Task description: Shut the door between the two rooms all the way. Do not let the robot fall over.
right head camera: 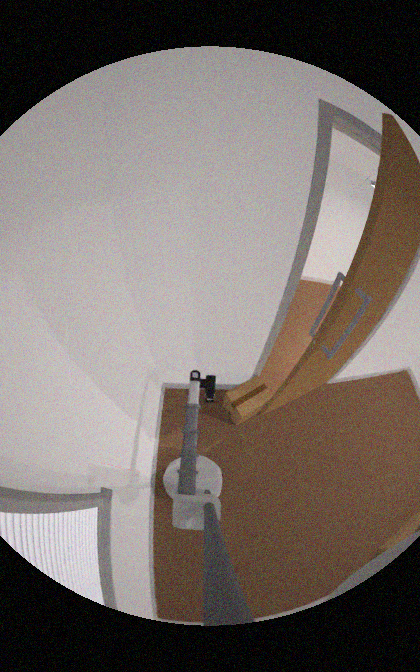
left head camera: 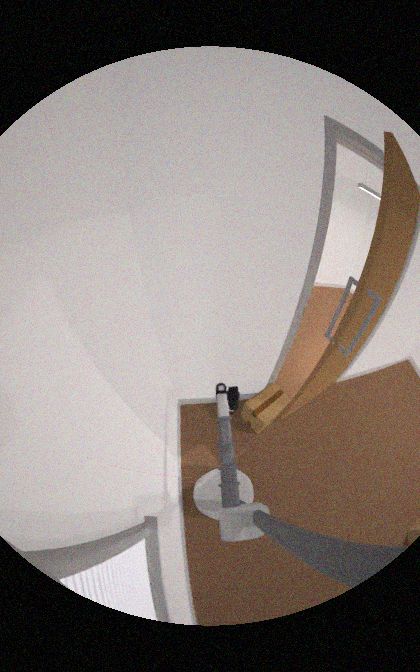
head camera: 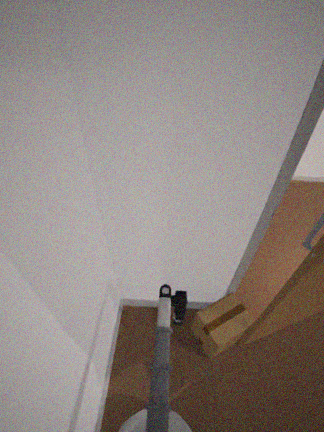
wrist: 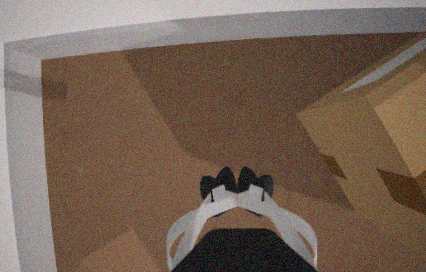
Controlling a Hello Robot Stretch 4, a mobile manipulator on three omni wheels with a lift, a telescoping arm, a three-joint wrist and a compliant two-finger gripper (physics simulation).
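Frame: origin at the robot's base, x ahead, y left, z up, level; millimetres.
Seen in the pictures: gripper, fingertip midpoint: (right head camera: 208, 401) (left head camera: 230, 412) (head camera: 177, 324) (wrist: 236, 182).
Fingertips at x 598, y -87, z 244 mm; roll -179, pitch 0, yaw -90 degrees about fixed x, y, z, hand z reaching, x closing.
Offsets run from my fingertips to a thing's top centre. "spot": to the spot under its first point.
The brown door (head camera: 300, 300) (left head camera: 395, 225) (right head camera: 390, 225) stands partly open. A gap shows between its edge and the grey door frame (head camera: 270, 215) (left head camera: 320, 220) (right head camera: 309, 215). Its grey handle {spot: 66 mm back, 557 mm right, 873 mm up} (left head camera: 363, 327) (right head camera: 351, 327) is on the side facing me. A cardboard box {60 mm ahead, 316 mm right, 7 mm up} (head camera: 222, 320) (left head camera: 262, 407) (right head camera: 242, 400) (wrist: 345, 130) sits on the floor at the foot of the frame, by the door's lower edge; whether it touches the door I cannot tell. My gripper (head camera: 177, 321) (left head camera: 232, 411) (right head camera: 210, 400) (wrist: 236, 182) is shut and empty, low and left of the box.
A white wall with a grey skirting (wrist: 150, 37) runs ahead, and another wall meets it in a corner at the left. My arm (head camera: 160, 365) (left head camera: 226, 450) (right head camera: 189, 440) reaches forward over my round base. A window (left head camera: 110, 575) (right head camera: 55, 540) is at the lower left.
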